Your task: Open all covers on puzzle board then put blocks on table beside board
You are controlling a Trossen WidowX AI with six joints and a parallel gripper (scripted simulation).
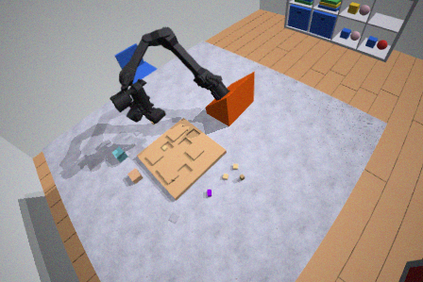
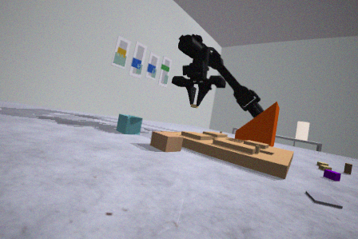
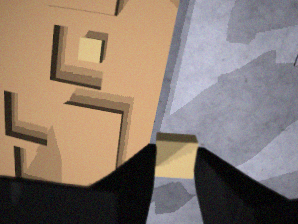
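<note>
The tan puzzle board lies 14 cm to the left of my gripper tip and 9 cm below it. From my gripper tip the other things lie so: cyan block 21 cm ahead, 9 cm below, 3 cm to the right; small brown block 43 cm to the left, 14 cm behind, 10 cm below; purple block 39 cm to the left, 11 cm below.
</note>
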